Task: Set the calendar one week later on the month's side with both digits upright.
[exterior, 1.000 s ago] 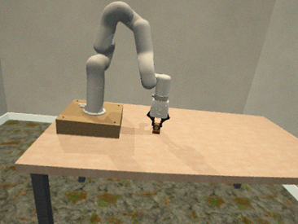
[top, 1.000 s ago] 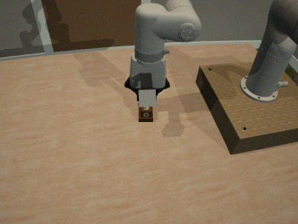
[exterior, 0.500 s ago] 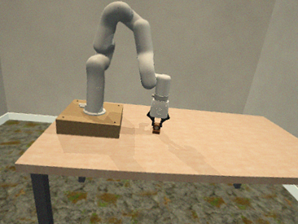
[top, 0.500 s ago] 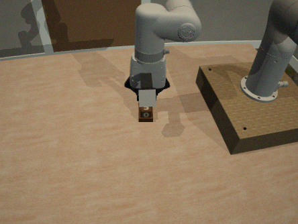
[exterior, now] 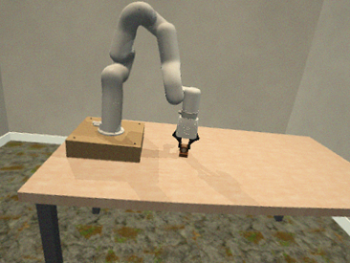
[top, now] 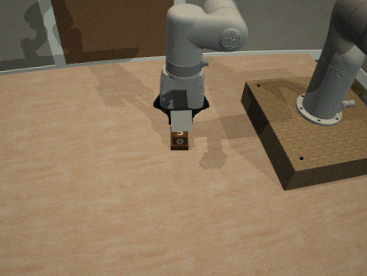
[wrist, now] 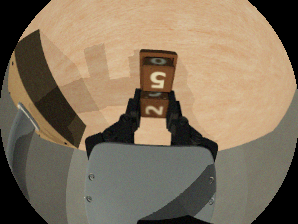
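Now: hand 1 cm above the cube. Round my hand: brown tray: 2 cm to the left, 4 cm below.
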